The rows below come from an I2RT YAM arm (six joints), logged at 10 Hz.
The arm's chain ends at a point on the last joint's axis. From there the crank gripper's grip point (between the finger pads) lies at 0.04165 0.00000 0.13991 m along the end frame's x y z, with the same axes.
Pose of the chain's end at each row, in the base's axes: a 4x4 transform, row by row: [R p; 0 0 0 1], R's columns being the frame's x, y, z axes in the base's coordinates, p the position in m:
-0.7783 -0.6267 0.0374 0.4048; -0.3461 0.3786 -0.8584 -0.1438; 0.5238 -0.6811 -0.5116 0.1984; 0 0 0 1
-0.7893 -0.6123 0.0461 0.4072; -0.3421 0.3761 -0.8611 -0.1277; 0.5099 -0.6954 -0.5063 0.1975; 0 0 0 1
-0.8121 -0.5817 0.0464 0.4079; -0.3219 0.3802 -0.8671 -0.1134; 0.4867 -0.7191 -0.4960 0.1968; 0 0 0 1
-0.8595 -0.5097 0.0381 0.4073; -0.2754 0.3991 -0.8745 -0.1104; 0.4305 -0.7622 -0.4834 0.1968; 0 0 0 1
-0.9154 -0.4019 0.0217 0.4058; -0.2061 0.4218 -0.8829 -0.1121; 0.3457 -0.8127 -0.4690 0.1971; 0 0 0 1
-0.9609 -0.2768 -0.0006 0.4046; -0.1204 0.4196 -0.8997 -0.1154; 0.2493 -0.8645 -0.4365 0.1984; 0 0 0 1
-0.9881 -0.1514 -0.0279 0.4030; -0.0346 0.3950 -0.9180 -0.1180; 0.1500 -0.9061 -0.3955 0.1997; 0 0 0 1
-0.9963 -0.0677 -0.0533 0.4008; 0.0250 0.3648 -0.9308 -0.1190; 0.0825 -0.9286 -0.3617 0.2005; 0 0 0 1
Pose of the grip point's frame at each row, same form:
-0.7783 -0.6267 0.0374 0.3776; -0.3461 0.3786 -0.8584 -0.2783; 0.5238 -0.6811 -0.5116 0.1486; 0 0 0 1
-0.7893 -0.6123 0.0461 0.3808; -0.3421 0.3761 -0.8611 -0.2624; 0.5099 -0.6954 -0.5063 0.1479; 0 0 0 1
-0.8121 -0.5817 0.0464 0.3806; -0.3219 0.3802 -0.8671 -0.2481; 0.4867 -0.7191 -0.4960 0.1477; 0 0 0 1
-0.8595 -0.5097 0.0381 0.3768; -0.2754 0.3991 -0.8745 -0.2442; 0.4305 -0.7622 -0.4834 0.1471; 0 0 0 1
-0.9154 -0.4019 0.0217 0.3707; -0.2061 0.4218 -0.8829 -0.2442; 0.3457 -0.8127 -0.4690 0.1459; 0 0 0 1
-0.9609 -0.2768 -0.0006 0.3645; -0.1204 0.4196 -0.8997 -0.2463; 0.2493 -0.8645 -0.4365 0.1477; 0 0 0 1
-0.9881 -0.1514 -0.0279 0.3579; -0.0346 0.3950 -0.9180 -0.2479; 0.1500 -0.9061 -0.3955 0.1506; 0 0 0 1
-0.9963 -0.0677 -0.0533 0.3518; 0.0250 0.3648 -0.9308 -0.2482; 0.0825 -0.9286 -0.3617 0.1533; 0 0 0 1

